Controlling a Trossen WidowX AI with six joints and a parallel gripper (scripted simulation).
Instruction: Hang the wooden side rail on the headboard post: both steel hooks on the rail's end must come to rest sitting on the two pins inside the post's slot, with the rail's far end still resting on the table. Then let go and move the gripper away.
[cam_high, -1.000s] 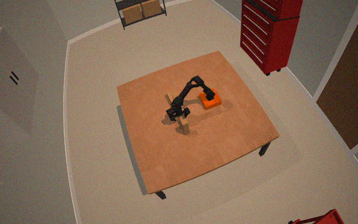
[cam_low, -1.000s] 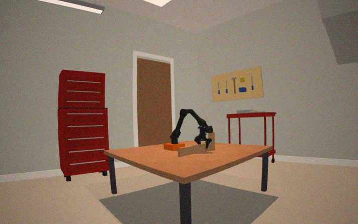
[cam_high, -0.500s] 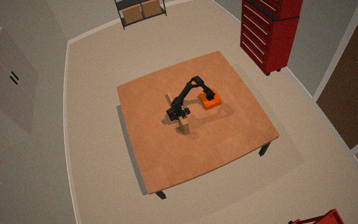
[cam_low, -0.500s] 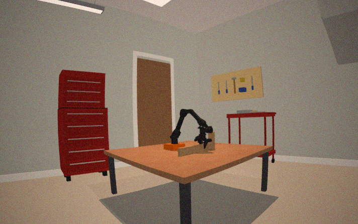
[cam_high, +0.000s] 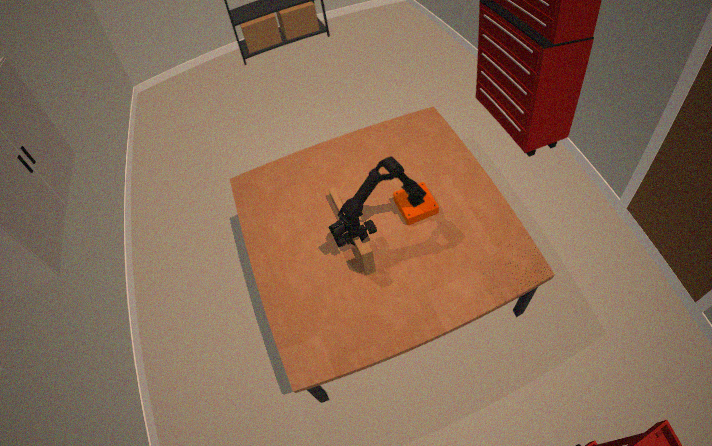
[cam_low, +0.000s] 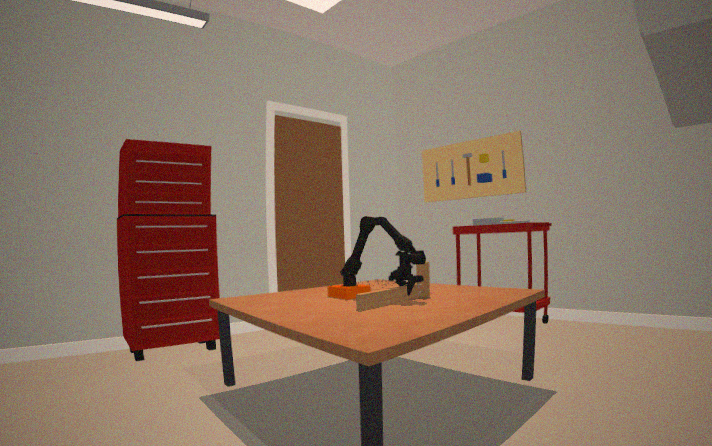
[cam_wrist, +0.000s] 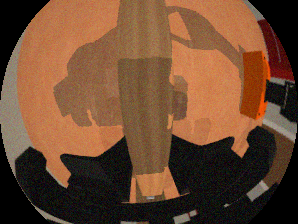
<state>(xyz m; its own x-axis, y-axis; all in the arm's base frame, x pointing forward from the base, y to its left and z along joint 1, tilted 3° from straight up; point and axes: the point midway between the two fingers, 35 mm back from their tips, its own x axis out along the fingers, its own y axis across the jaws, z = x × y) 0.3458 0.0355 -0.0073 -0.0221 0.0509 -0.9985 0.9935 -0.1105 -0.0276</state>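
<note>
My gripper tip is now 2 cm short of the headboard post, 13 cm to the right of it and 6 cm below it.
</note>
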